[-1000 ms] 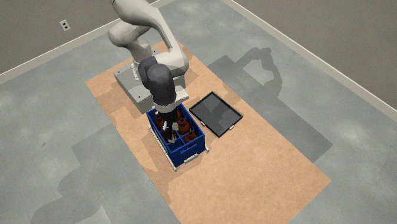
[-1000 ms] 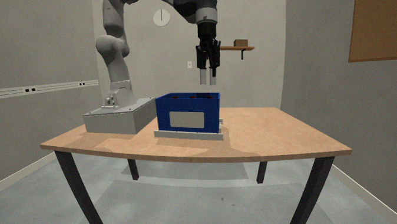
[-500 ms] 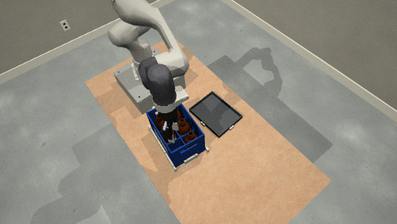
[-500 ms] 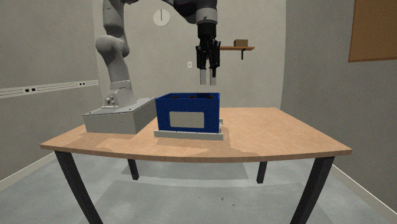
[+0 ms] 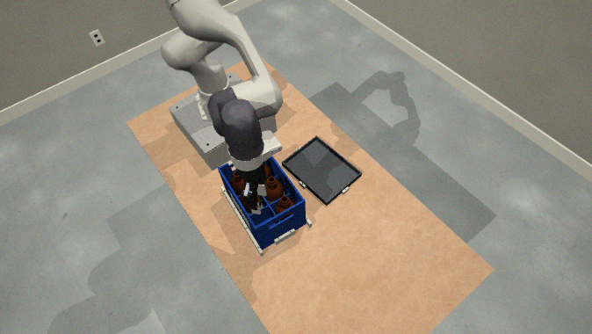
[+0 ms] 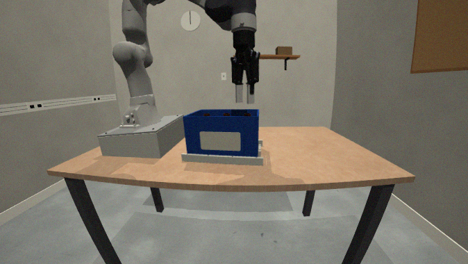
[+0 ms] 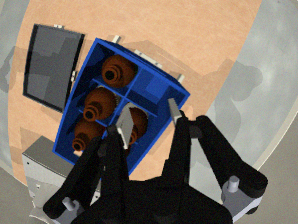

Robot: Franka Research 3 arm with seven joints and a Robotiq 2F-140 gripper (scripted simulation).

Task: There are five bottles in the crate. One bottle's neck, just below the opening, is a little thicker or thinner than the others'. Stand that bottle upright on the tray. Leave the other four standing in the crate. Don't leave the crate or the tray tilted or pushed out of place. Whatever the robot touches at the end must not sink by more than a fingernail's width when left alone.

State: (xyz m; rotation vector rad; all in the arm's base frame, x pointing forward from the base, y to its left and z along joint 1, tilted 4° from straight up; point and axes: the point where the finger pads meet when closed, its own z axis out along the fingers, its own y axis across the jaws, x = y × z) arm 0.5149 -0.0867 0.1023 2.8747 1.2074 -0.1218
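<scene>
Right now the blue crate is 9 cm behind my hand, 4 cm to the left of it and 16 cm below it. The rest, counted from my hand: bottle 17 cm behind, 16 cm below; dark grey tray 11 cm behind, 31 cm to the left, 23 cm below.
</scene>
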